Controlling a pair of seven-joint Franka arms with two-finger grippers.
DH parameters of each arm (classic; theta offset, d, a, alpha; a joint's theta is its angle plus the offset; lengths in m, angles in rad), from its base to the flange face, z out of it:
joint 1: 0 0.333 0 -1.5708
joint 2: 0 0 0 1.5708
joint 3: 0 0.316 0.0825 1.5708
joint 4: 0 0 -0.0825 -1.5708
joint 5: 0 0.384 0 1.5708
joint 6: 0 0 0.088 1.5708
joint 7: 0 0.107 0 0
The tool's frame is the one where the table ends.
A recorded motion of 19 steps. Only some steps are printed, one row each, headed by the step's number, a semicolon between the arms.
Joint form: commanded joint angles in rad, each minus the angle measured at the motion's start. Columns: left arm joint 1, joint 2, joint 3, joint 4, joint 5, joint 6, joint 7; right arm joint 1, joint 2, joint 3, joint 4, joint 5, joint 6, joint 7.
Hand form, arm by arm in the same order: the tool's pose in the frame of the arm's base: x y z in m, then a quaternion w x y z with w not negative. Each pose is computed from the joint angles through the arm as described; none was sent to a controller.
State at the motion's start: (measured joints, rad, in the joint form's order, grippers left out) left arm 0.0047 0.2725 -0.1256 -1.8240 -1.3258 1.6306 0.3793; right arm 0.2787 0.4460 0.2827 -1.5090 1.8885 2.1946 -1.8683
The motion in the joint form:
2: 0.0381 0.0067 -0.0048 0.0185 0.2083 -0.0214 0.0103; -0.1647 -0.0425 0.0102 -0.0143 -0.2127 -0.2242 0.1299
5: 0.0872 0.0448 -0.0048 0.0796 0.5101 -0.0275 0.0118; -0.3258 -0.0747 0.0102 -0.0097 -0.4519 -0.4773 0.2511
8: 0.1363 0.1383 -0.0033 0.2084 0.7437 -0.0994 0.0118; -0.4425 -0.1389 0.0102 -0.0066 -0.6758 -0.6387 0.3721
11: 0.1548 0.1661 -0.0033 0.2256 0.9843 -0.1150 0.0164; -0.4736 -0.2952 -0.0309 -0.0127 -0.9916 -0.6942 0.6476
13: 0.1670 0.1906 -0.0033 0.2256 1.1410 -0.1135 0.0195; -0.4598 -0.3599 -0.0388 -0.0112 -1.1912 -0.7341 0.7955
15: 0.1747 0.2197 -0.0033 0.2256 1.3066 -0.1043 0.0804; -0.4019 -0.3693 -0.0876 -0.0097 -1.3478 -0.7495 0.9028
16: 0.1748 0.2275 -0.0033 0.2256 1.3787 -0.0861 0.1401; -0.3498 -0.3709 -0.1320 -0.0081 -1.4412 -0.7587 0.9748
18: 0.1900 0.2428 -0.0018 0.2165 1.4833 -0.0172 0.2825; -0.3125 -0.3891 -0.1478 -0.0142 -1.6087 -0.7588 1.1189
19: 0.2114 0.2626 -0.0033 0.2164 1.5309 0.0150 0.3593; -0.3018 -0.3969 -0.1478 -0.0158 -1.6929 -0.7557 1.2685
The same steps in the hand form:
2: 0.5896 -0.1393 0.4170 0.54950 0.82524 -0.05416 -0.11870; 0.6356 0.3043 0.5153 0.56607 -0.54165 -0.41716 -0.46061
5: 0.5987 -0.0925 0.3977 0.43230 0.88704 -0.09043 -0.13453; 0.6395 0.2215 0.5297 0.56514 -0.54721 -0.48350 -0.38393
8: 0.6186 -0.0443 0.3802 0.34636 0.91565 -0.11686 -0.16720; 0.6244 0.1561 0.5511 0.53186 -0.58938 -0.52875 -0.30030
11: 0.6158 -0.0098 0.3583 0.24283 0.93777 -0.13933 -0.20545; 0.5858 0.1100 0.6037 0.41737 -0.71758 -0.52598 -0.18502
13: 0.6135 0.0143 0.3384 0.17473 0.94462 -0.15101 -0.23317; 0.5625 0.1036 0.6209 0.33970 -0.78004 -0.51358 -0.11126
15: 0.6124 0.0372 0.3182 0.10905 0.94039 -0.19400 -0.25719; 0.5579 0.0962 0.6142 0.27787 -0.82595 -0.48754 -0.05388
16: 0.6143 0.0453 0.3134 0.08218 0.93442 -0.23070 -0.25860; 0.5564 0.0922 0.6094 0.23831 -0.85219 -0.46537 -0.02040
18: 0.6198 0.0663 0.3022 0.04865 0.91818 -0.30510 -0.24796; 0.5508 0.0864 0.6093 0.15815 -0.89552 -0.41540 0.02185
19: 0.6220 0.0834 0.2911 0.03928 0.90661 -0.33961 -0.24736; 0.5490 0.0827 0.6106 0.11390 -0.92823 -0.35182 0.04056

